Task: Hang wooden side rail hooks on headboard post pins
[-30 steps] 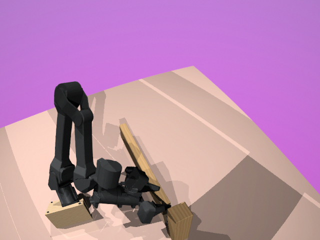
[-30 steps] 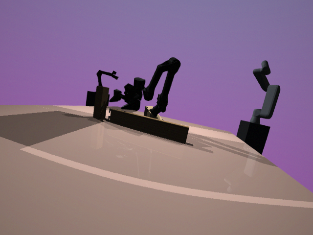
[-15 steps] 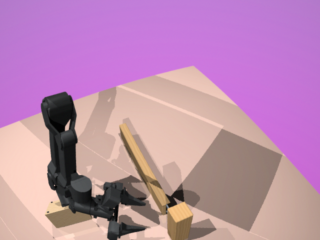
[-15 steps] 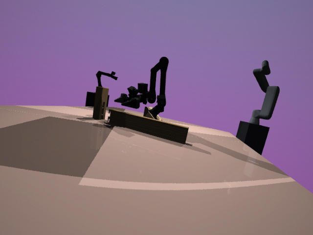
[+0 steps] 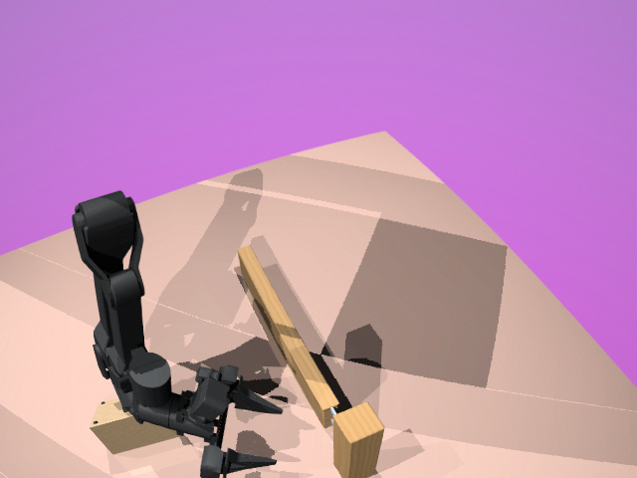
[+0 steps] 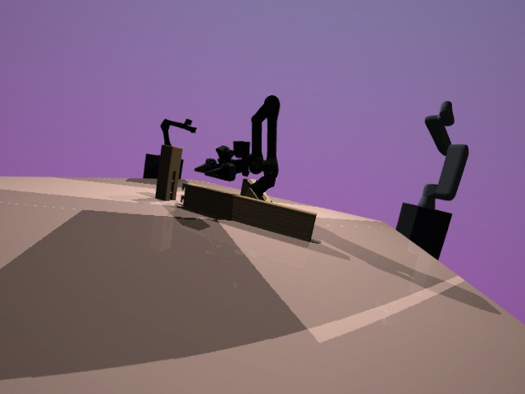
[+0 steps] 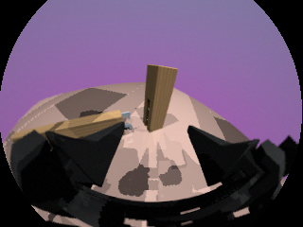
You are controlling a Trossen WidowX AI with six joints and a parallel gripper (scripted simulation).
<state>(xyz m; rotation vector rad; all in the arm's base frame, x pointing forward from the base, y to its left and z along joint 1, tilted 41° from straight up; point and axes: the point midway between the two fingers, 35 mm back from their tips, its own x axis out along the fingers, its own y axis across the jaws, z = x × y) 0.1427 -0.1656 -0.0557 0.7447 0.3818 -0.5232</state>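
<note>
The wooden headboard post lies 9 cm ahead of my gripper tip, 6 cm to the right of it and 3 cm below it.
</note>
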